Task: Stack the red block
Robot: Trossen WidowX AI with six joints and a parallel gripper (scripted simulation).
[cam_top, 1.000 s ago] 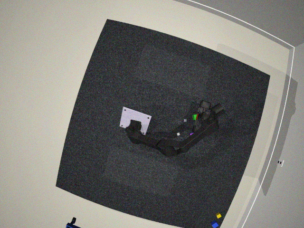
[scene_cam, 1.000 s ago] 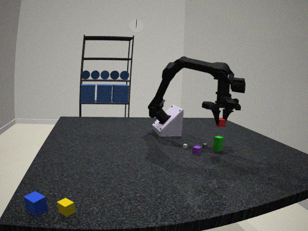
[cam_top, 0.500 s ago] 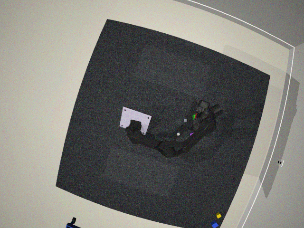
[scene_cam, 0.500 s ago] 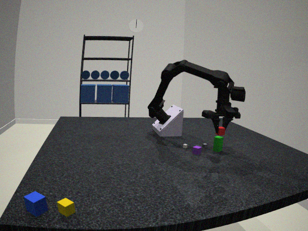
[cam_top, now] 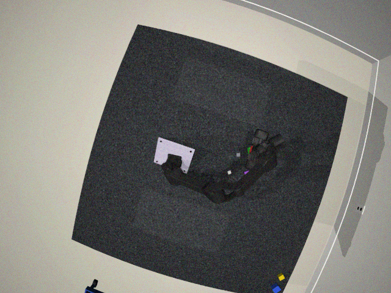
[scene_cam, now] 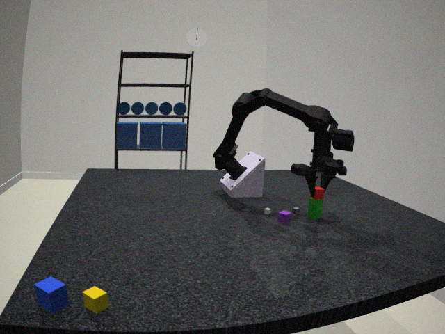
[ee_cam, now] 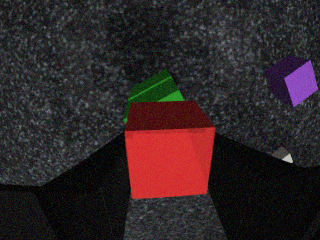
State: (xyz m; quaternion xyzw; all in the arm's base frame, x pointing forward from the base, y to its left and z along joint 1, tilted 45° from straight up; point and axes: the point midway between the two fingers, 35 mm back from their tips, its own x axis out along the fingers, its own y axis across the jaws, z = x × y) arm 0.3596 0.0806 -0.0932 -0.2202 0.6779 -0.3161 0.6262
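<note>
Now: the red block 1 cm above my gripper tip. Round my gripper tip: purple cube: 12 cm to the right, 6 cm below, 1 cm ahead; small grey cube: 6 cm below, 6 cm behind, 4 cm to the right; small white cube: 13 cm to the right, 8 cm behind, 6 cm below.
</note>
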